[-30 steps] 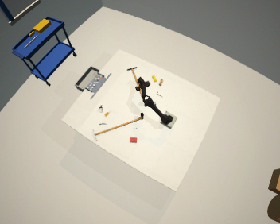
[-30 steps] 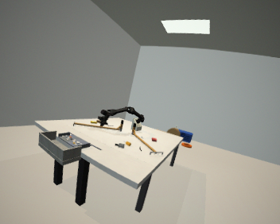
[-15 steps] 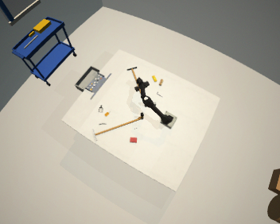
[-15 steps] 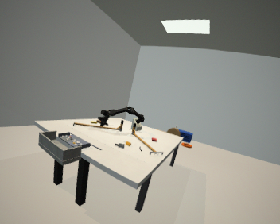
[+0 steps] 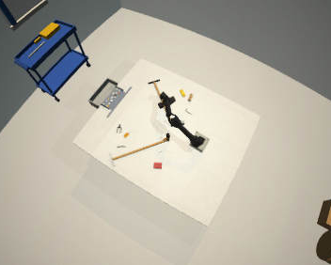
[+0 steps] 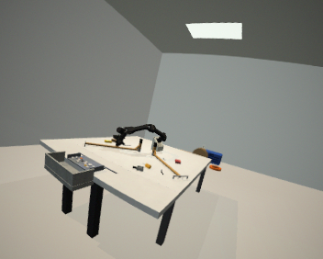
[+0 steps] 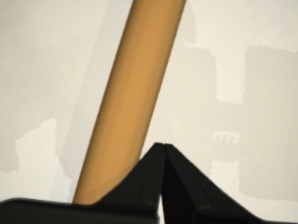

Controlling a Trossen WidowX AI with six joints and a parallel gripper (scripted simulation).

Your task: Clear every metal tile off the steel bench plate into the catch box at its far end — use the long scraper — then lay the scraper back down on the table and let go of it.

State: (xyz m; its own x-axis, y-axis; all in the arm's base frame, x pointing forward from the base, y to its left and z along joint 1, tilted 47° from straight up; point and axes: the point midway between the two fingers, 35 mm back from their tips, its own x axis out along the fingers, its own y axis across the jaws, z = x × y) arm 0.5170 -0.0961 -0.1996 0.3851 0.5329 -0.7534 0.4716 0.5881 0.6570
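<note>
Now: gripper tip 30 mm short of the long scraper, 10 mm to the right of it and 60 mm below it. From my gripper tip the other things lie so: red block 300 mm behind, 610 mm to the left, 10 mm above; then yellow piece 90 mm behind, 220 mm to the right, 10 mm above; then long wooden-handled tool 70 mm behind, 560 mm to the left, 60 mm above.
</note>
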